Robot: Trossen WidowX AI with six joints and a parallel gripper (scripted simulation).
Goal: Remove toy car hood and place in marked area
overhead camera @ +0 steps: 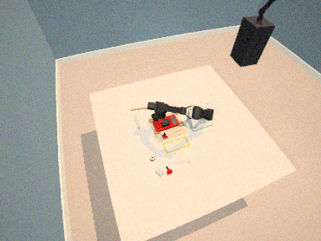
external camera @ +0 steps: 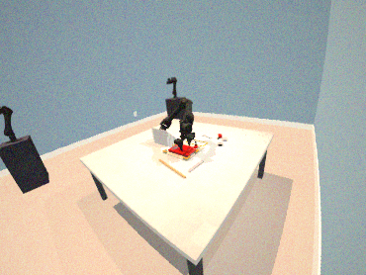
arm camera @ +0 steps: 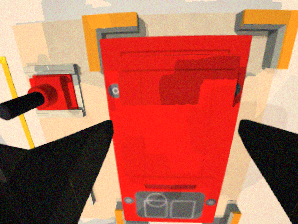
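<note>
The hood lies right at my gripper tip. From my gripper tip the other things lie so: thin wooden stick 60 mm ahead, 210 mm to the right, 40 mm below; then grey bar 60 mm behind, 350 mm to the left, 40 mm below.
</note>
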